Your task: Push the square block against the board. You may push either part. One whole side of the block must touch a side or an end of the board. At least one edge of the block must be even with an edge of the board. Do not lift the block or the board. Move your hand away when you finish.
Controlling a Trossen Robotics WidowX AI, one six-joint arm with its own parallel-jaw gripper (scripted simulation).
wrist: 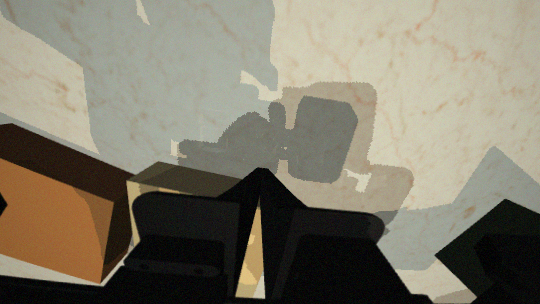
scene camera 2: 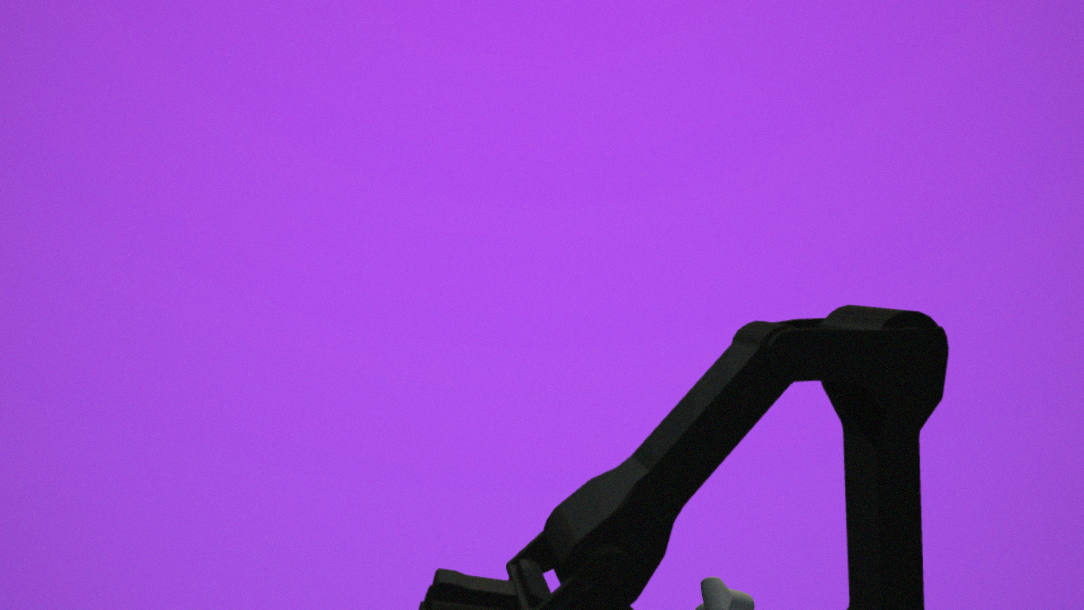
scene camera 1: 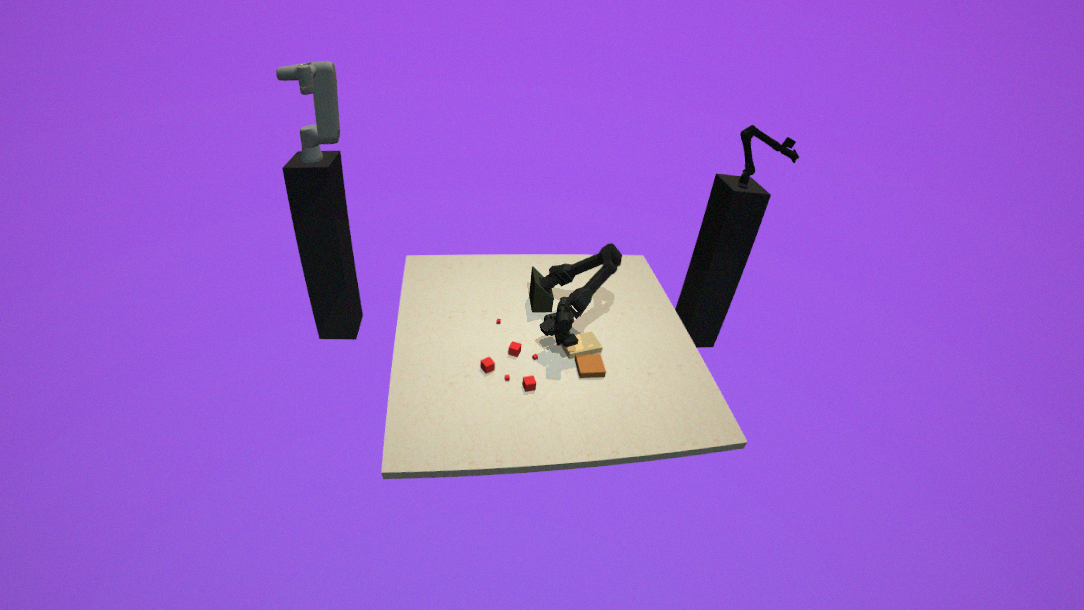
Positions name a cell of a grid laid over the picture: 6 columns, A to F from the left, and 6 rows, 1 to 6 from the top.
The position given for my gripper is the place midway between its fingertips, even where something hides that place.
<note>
I see my gripper (wrist: C4), a tan piece (wrist: B4) and an orange piece (wrist: A5).
Scene camera 2 misses the tan piece: it is out of frame. Scene camera 2 misses the orange piece: it is out of frame.
</note>
